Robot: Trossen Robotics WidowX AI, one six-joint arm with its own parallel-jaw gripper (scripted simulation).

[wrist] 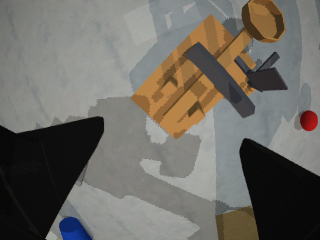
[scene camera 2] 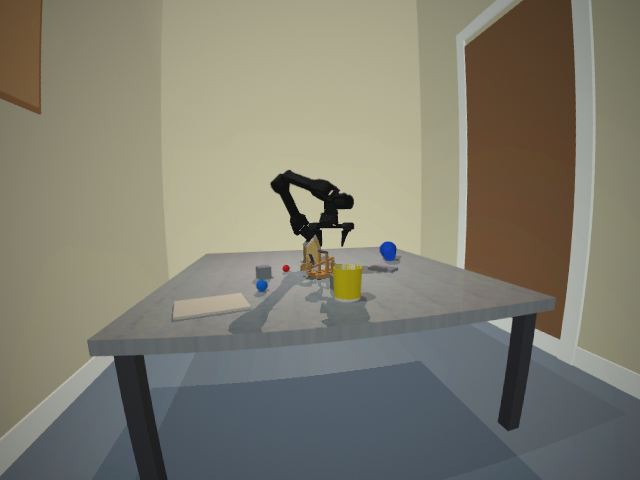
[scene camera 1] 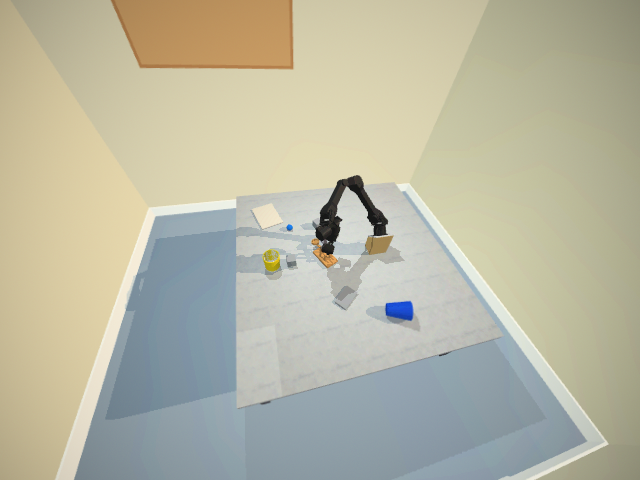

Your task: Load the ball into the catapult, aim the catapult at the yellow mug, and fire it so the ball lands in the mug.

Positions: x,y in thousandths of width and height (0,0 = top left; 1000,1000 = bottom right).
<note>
The gripper (wrist: 542,565) is open, with nothing in its grasp. Further things: a yellow mug (scene camera 2: 543,580), a beige board (scene camera 2: 287,645) and a wooden catapult (wrist: 658,269).
The wrist view misses the yellow mug: it is out of frame. The wrist view misses the beige board: it is out of frame.
</note>
